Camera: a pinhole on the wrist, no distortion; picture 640 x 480 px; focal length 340.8 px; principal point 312.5 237.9 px. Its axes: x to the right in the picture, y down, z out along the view. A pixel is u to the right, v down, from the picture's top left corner.
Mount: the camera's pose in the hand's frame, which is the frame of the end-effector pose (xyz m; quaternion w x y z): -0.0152 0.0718 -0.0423 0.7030 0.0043 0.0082 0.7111
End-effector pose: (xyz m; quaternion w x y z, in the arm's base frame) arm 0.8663 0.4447 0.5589 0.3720 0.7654 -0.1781 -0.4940
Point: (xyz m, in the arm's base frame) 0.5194 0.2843 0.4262
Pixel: 235.4 210.3
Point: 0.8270 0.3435 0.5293
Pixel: 224.3 24.9
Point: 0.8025 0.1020 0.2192
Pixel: outside the picture
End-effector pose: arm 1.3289 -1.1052 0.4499 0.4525 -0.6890 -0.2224 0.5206
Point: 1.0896 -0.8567 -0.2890
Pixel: outside the picture
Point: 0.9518 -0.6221 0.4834
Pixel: 146.7 105.6
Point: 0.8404 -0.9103 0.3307
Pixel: 319.1 212.4
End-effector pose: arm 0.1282 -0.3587 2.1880 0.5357 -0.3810 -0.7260 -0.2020
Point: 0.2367 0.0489 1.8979
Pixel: 597.3 366.2
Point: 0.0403 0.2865 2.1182
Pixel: 470.8 136.4
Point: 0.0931 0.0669 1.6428
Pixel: 457.5 457.6
